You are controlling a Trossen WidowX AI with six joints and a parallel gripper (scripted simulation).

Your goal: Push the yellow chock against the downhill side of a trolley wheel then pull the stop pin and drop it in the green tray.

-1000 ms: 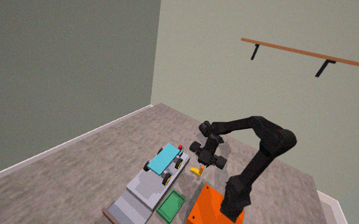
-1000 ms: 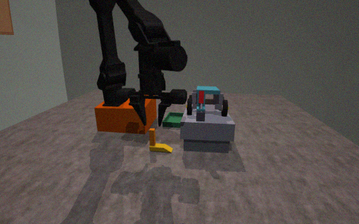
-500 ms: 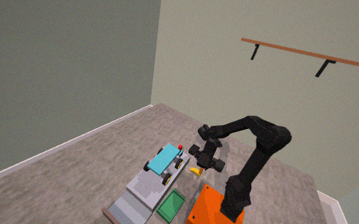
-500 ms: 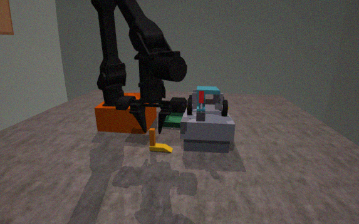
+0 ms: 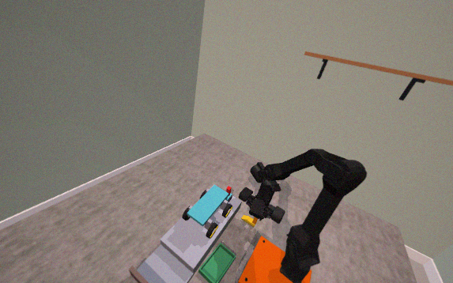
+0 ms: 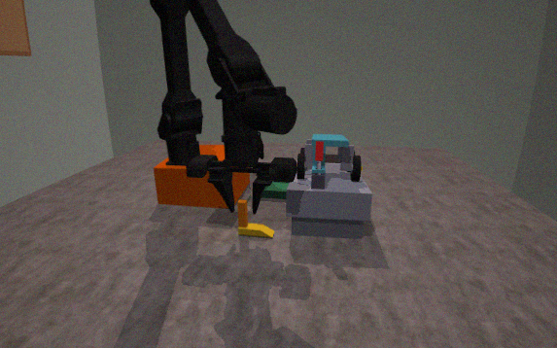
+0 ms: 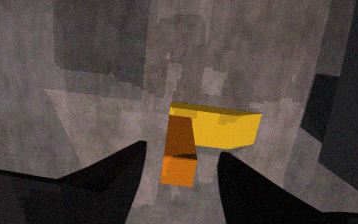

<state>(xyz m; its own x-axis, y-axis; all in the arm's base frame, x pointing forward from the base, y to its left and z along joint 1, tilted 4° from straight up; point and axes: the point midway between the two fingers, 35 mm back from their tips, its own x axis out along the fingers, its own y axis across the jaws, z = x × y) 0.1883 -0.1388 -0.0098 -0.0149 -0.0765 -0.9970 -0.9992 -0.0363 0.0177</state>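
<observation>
My gripper tip is now 20 mm short of the yellow chock and 20 mm above it. From my gripper tip the other things lie so: grey ramp (140 mm ahead, 170 mm to the left); then red-headed stop pin (130 mm ahead, 50 mm to the left, 90 mm above); then trolley (140 mm ahead, 160 mm to the left, 70 mm above).
</observation>
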